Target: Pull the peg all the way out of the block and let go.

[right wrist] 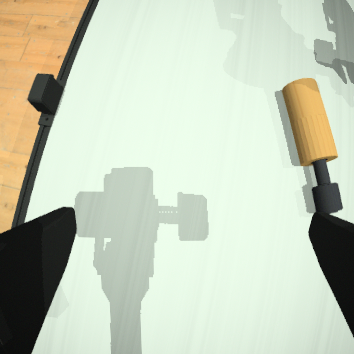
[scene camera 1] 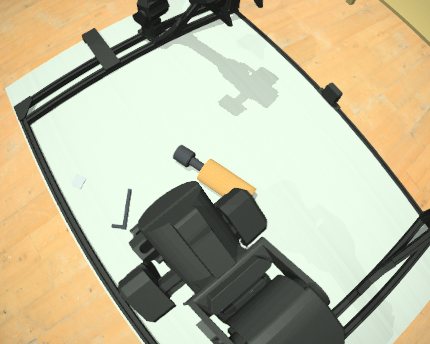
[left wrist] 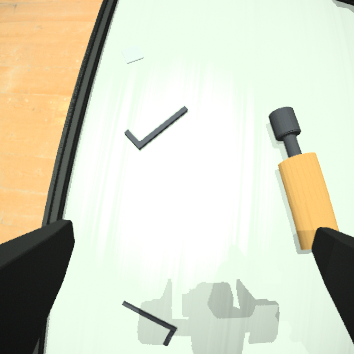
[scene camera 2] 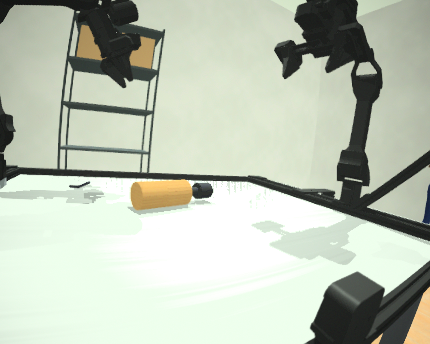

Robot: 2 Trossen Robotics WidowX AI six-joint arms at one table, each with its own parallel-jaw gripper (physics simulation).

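Frame: origin at the left arm's base, x right, y back, z down, level; centimetres.
Seen in the pictures: left gripper, between the fingertips: (left wrist: 197, 237) (scene camera 2: 127, 84); right gripper, between the fingertips: (right wrist: 196, 222) (scene camera 1: 246, 16) (scene camera 2: 303, 74); right arm's base, origin of its link: (scene camera 1: 151, 31) (scene camera 2: 348, 203).
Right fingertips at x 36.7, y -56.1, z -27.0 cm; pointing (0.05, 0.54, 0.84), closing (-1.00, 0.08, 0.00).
Note:
Pixels of each thing's top centre, then the offset from my right fingertips to it. "*": a spot on its surface instead.
- orange wooden cylinder, centre of its top: (left wrist: 319, 196) (right wrist: 317, 114) (scene camera 2: 162, 180) (scene camera 1: 228, 179) dx -18.5, dy +17.7, dz +23.4 cm
- dark peg, centre of its top: (left wrist: 299, 145) (right wrist: 327, 166) (scene camera 1: 199, 162) (scene camera 2: 189, 183) dx -20.2, dy +10.5, dz +24.3 cm
- dark L-shaped piece, centre of its top: (left wrist: 155, 119) (scene camera 1: 121, 207) dx -39.9, dy +6.2, dz +28.2 cm
- small pale square, a spot on its surface: (left wrist: 132, 53) (scene camera 1: 78, 181) * dx -44.5, dy -6.2, dz +28.7 cm
The block, an orange wooden cylinder (scene camera 1: 225, 177) (scene camera 2: 162, 194) (left wrist: 308, 195) (right wrist: 311, 122), lies on its side on the pale table. The dark peg (scene camera 1: 184, 155) (scene camera 2: 203, 190) (left wrist: 285, 121) (right wrist: 327, 197) has a thick round head; a short length of its thin shaft shows between head and block, and the rest is hidden inside. My left gripper (scene camera 1: 194, 255) (scene camera 2: 122, 75) (left wrist: 197, 237) is open, empty, and hangs above the table; in scene camera 1 it covers a little of the block's lower edge. My right gripper (scene camera 2: 307, 71) (right wrist: 196, 222) is open and empty, high above the table.
A dark L-shaped piece (scene camera 1: 127, 210) (scene camera 2: 80, 185) (left wrist: 160, 129) lies on the table. Another L-shaped piece (left wrist: 150, 317) shows lower in the left wrist view. A small pale square (scene camera 1: 79, 181) (left wrist: 132, 53) lies near the black edge rail (scene camera 1: 55, 190) (left wrist: 75, 120).

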